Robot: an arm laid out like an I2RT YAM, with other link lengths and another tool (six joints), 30 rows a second.
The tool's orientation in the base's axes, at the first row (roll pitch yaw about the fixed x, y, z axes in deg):
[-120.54 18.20 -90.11]
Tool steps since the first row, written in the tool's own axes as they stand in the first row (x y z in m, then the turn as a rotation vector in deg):
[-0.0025 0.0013 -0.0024 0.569 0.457 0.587]
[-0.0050 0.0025 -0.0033 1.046 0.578 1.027]
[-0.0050 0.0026 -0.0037 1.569 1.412 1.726]
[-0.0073 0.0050 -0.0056 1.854 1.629 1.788]
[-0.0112 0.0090 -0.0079 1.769 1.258 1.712]
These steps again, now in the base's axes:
[-0.0027 0.0023 0.0009 0.273 -0.325 -0.835]
[-0.0041 0.0049 0.0011 0.590 -0.676 -1.295]
[-0.0045 0.0049 0.0012 0.767 -0.838 -2.479]
[-0.0073 0.0074 0.0009 0.710 -1.041 -2.775]
[-0.0114 0.0118 -0.0001 0.833 -1.072 -2.408]

